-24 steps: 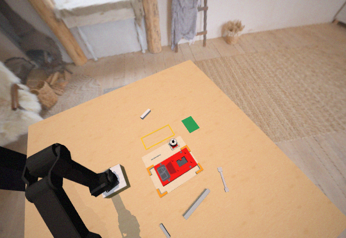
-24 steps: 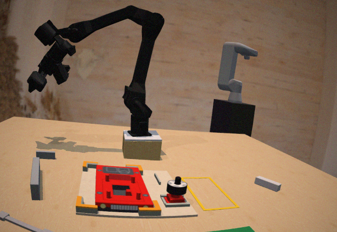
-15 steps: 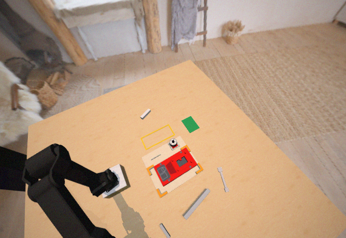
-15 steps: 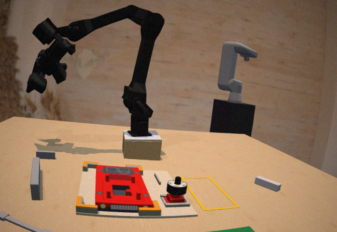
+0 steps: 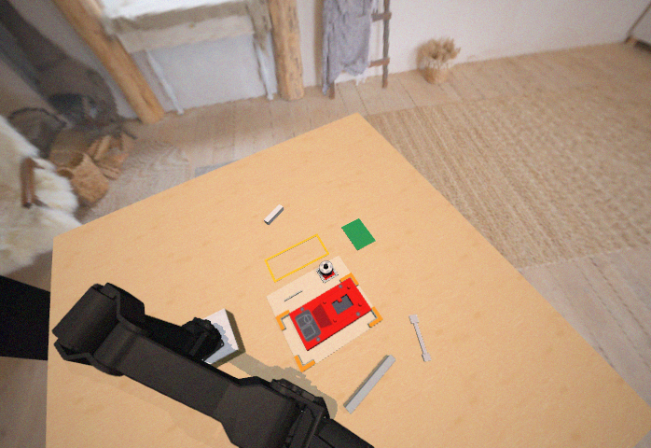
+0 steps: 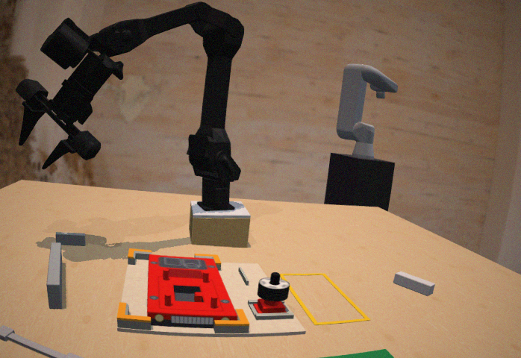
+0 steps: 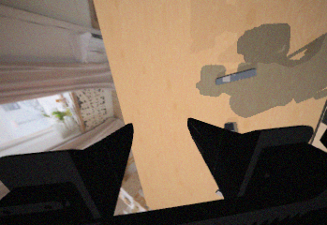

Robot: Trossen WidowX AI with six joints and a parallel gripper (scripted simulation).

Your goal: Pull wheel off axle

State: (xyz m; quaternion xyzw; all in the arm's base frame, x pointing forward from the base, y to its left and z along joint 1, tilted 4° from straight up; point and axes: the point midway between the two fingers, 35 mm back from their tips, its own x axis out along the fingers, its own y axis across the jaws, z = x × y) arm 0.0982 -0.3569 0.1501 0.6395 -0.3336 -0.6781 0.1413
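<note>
Now: the black wheel 260 mm ahead of my gripper tip, 350 mm to the left of it and 120 mm below it. From my gripper tip the other things lie so: axle (260 mm ahead, 350 mm to the left, 130 mm below).
</note>
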